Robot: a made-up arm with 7 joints. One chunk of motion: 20 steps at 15 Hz.
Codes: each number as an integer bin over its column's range. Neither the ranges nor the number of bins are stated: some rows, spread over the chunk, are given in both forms.
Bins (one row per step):
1: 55 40 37 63 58 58
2: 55 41 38 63 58 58
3: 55 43 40 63 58 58
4: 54 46 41 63 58 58
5: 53 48 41 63 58 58
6: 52 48 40 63 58 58
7: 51 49 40 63 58 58
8: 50 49 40 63 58 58
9: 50 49 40 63 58 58
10: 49 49 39 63 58 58
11: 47 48 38 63 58 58
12: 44 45 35 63 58 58
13: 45 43 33 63 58 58
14: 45 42 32 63 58 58
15: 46 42 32 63 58 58
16: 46 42 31 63 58 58
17: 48 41 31 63 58 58
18: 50 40 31 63 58 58
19: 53 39 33 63 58 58
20: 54 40 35 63 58 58
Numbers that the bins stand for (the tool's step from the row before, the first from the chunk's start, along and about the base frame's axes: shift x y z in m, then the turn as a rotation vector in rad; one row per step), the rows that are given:
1: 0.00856 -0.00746 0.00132 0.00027 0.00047 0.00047
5: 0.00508 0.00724 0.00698 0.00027 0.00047 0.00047
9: -0.00013 0.00908 0.00557 0.00027 0.00047 0.00047
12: -0.01056 0.00173 -0.00151 0.00027 0.00047 0.00047
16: -0.00708 -0.00379 -0.00716 0.00027 0.00047 0.00047
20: 0.00682 -0.00746 -0.00151 0.00027 0.00047 0.00047
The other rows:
2: 0.00856 -0.00563 0.00274 0.00027 0.00047 0.00047
3: 0.00856 -0.00195 0.00557 0.00027 0.00047 0.00047
4: 0.00682 0.00357 0.00698 0.00027 0.00047 0.00047
6: 0.00334 0.00724 0.00557 0.00027 0.00047 0.00047
7: 0.00161 0.00908 0.00557 0.00027 0.00047 0.00047
8: -0.00013 0.00908 0.00557 0.00027 0.00047 0.00047
10: -0.00187 0.00908 0.00415 0.00027 0.00047 0.00047
11: -0.00534 0.00724 0.00274 0.00027 0.00047 0.00047
13: -0.00882 -0.00195 -0.00433 0.00027 0.00047 0.00047
14: -0.00882 -0.00379 -0.00575 0.00027 0.00047 0.00047
15: -0.00708 -0.00379 -0.00575 0.00027 0.00047 0.00047
17: -0.00361 -0.00563 -0.00716 0.00027 0.00047 0.00047
18: -0.00013 -0.00746 -0.00716 0.00027 0.00047 0.00047
19: 0.00508 -0.00930 -0.00433 0.00027 0.00047 0.00047

